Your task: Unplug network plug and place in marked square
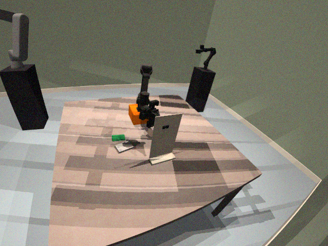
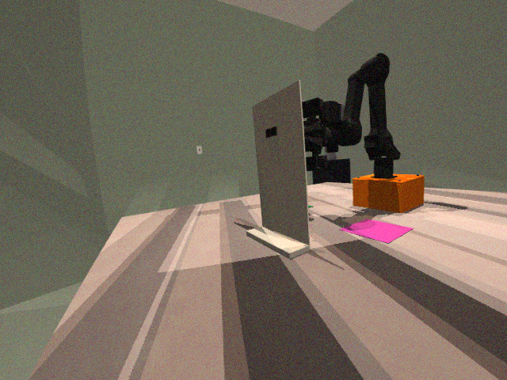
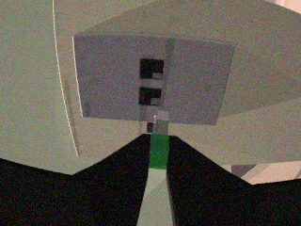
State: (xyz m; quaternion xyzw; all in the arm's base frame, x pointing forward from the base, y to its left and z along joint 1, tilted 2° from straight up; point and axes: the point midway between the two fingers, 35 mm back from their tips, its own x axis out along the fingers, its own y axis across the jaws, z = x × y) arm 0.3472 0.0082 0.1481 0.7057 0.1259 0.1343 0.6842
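Now: the pink marked square 24 cm below my gripper tip, 14 cm behind it and 10 cm to the left of it. Round my gripper tip: network plug (1 cm ahead); then green patch (24 cm below, 23 cm to the right, 17 cm behind); then upright panel (9 cm below, 7 cm ahead, 1 cm to the left).
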